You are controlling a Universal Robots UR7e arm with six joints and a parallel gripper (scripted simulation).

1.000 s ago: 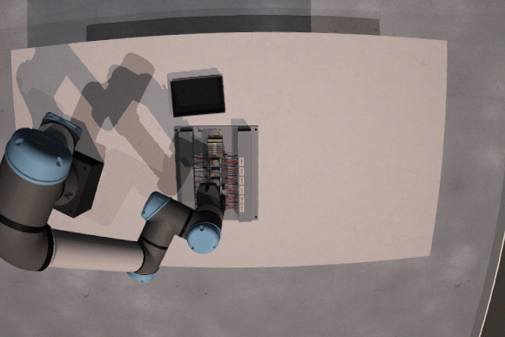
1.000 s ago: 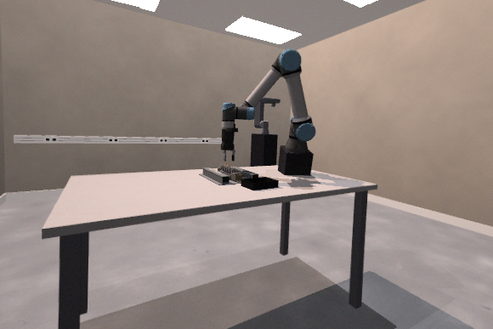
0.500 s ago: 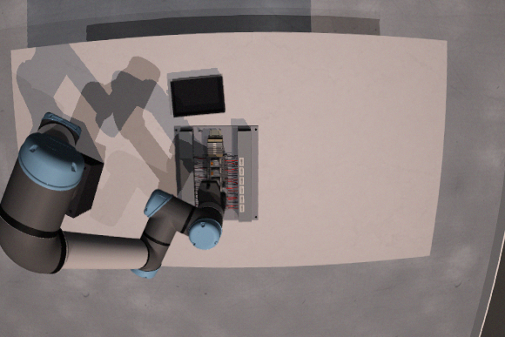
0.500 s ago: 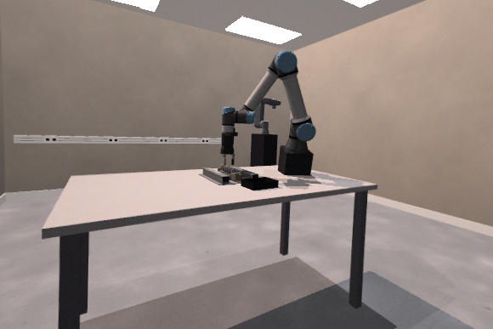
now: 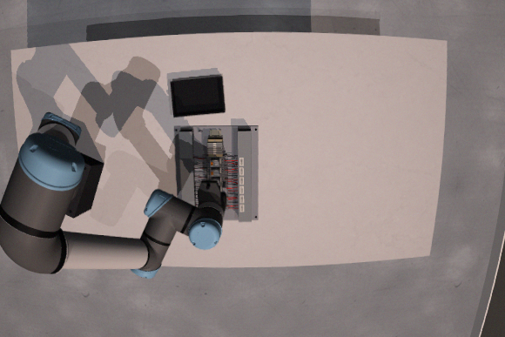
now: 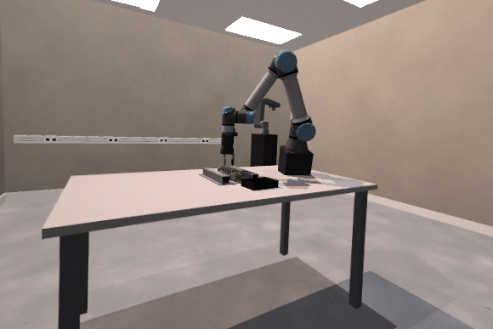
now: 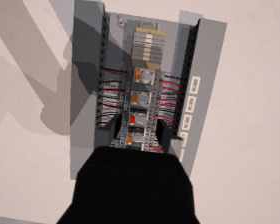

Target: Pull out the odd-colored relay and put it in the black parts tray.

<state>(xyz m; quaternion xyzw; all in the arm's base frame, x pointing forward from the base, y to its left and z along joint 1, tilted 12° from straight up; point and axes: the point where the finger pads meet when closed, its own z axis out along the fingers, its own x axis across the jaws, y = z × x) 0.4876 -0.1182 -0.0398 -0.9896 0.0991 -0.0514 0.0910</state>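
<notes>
My hand is 1 cm to the right of the relay panel and 7 cm above it. From my hand the other things lie so: black parts tray 27 cm to the left, 8 cm below.
</notes>
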